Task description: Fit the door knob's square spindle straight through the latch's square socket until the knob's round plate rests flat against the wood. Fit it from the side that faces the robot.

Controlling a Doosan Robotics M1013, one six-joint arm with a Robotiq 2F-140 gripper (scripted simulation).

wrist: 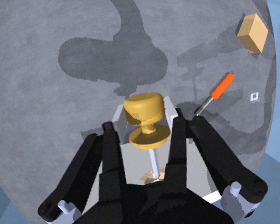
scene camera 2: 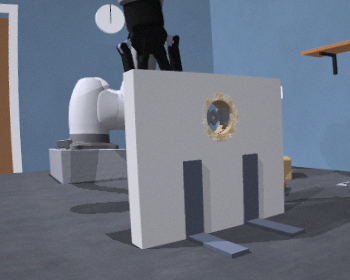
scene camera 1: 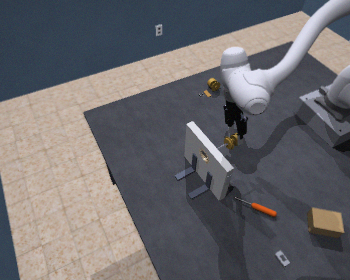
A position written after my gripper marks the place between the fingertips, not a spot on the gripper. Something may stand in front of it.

I see my gripper (wrist: 144, 109), a cardboard box (scene camera 1: 320, 221) and a white wooden panel (scene camera 2: 166, 123).
The cardboard box also shows in the wrist view (wrist: 252, 31). The white wooden panel is seen too in the wrist view (wrist: 138, 168) and in scene camera 1 (scene camera 1: 221, 170).
